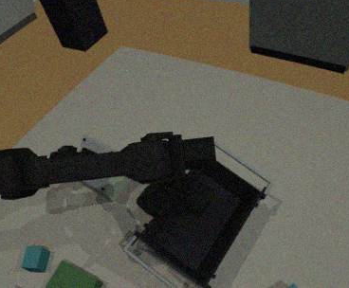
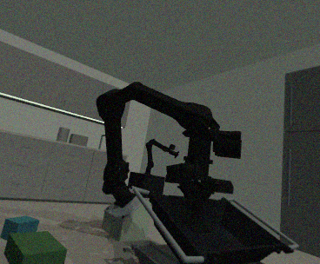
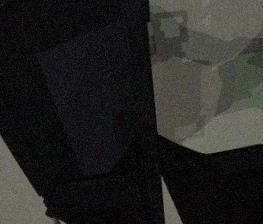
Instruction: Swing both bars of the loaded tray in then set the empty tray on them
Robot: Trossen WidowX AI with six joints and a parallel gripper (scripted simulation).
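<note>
The dark tray is 8 cm ahead of my gripper tip and 1 cm to the right of it. The rest, counted from my gripper tip: green block 29 cm to the right, 16 cm behind, 11 cm below.
</note>
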